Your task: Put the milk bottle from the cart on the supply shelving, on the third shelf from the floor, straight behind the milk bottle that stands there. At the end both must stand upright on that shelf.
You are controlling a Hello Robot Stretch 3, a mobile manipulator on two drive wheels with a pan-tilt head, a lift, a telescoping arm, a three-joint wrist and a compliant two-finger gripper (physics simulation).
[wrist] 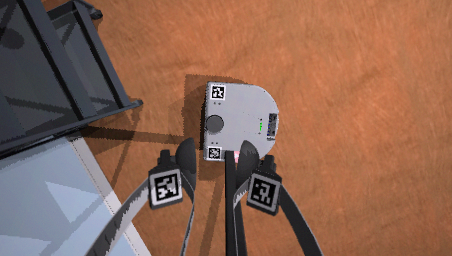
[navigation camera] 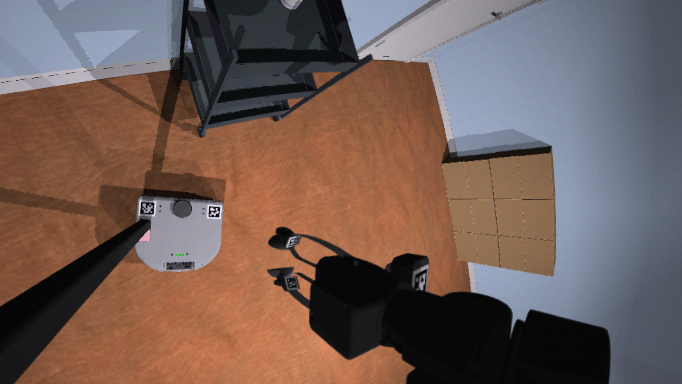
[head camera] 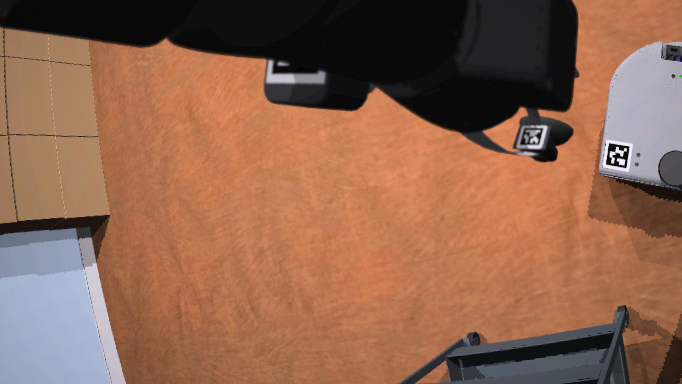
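The milk bottle shows as a small white part at the top edge of the navigation view, on the cart; the rest is cut off. The dark grey cart has stacked trays. My gripper is open, with nothing between its fingers. It hangs over the wooden floor, apart from the cart and the bottle. In the head view one fingertip shows below the black wrist, and the other is hidden. The supply shelving and its milk bottle do not show in these views.
My grey base stands on the floor, near the cart. Stacked brown boxes stand by the blue wall. A white door is behind the cart.
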